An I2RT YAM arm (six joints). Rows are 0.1 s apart.
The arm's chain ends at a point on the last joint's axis. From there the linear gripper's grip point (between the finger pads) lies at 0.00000 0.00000 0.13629 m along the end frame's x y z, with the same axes.
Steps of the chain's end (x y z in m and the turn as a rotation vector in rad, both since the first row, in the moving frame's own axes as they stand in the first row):
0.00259, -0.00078, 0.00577, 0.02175, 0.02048, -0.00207
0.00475, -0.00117, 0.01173, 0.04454, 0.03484, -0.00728
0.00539, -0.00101, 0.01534, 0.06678, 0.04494, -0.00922
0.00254, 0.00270, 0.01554, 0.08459, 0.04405, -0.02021
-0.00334, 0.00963, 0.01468, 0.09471, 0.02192, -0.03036
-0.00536, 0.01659, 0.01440, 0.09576, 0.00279, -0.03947
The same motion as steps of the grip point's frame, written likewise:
0.00538, -0.00375, 0.00571, 0.02175, 0.02048, -0.00207
0.00947, -0.00725, 0.01151, 0.04454, 0.03484, -0.00728
0.01147, -0.01013, 0.01490, 0.06678, 0.04494, -0.00922
0.00842, -0.00887, 0.01492, 0.08459, 0.04405, -0.02021
-0.00055, -0.00330, 0.01404, 0.09471, 0.02192, -0.03036
-0.00524, 0.00355, 0.01378, 0.09576, 0.00279, -0.03947

